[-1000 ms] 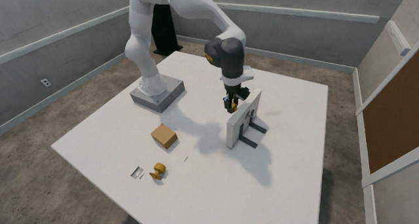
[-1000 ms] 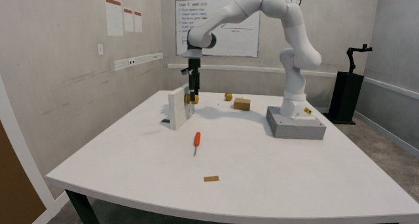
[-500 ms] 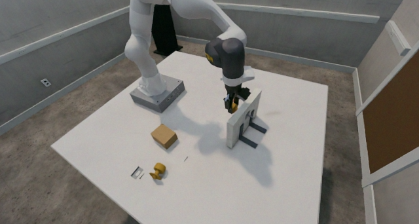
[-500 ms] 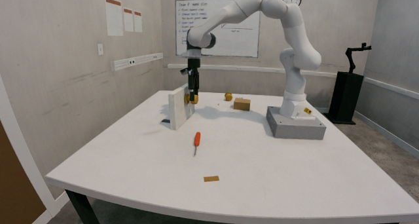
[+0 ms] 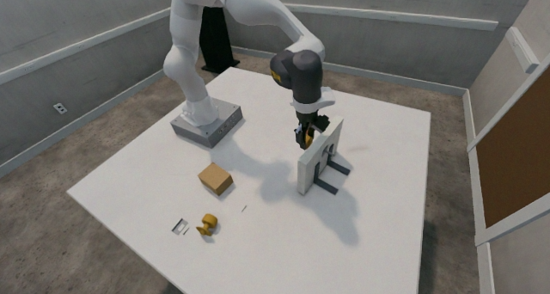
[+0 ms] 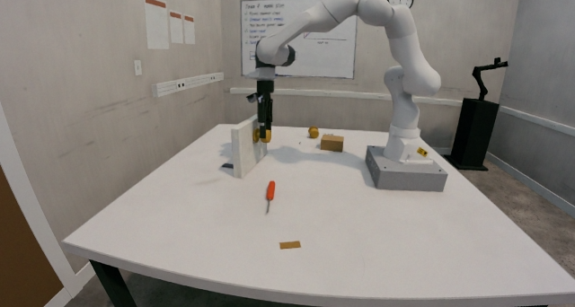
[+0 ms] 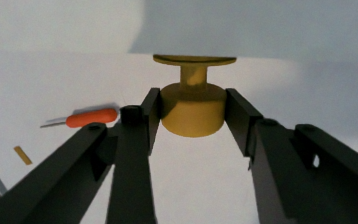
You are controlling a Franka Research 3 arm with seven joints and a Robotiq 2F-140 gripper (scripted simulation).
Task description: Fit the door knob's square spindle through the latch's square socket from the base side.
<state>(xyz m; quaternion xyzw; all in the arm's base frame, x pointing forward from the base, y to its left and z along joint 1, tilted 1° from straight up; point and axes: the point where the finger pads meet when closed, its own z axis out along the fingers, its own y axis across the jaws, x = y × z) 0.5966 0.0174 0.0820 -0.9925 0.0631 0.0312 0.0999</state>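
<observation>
The latch socket is 70 mm ahead of my hand and 20 mm below it. Also, from my hand: cardboard box 310 mm behind, 280 mm to the right, 140 mm below; white wooden panel 70 mm ahead, 40 mm below; orange screwdriver 280 mm to the left, 160 mm below, 80 mm behind.
</observation>
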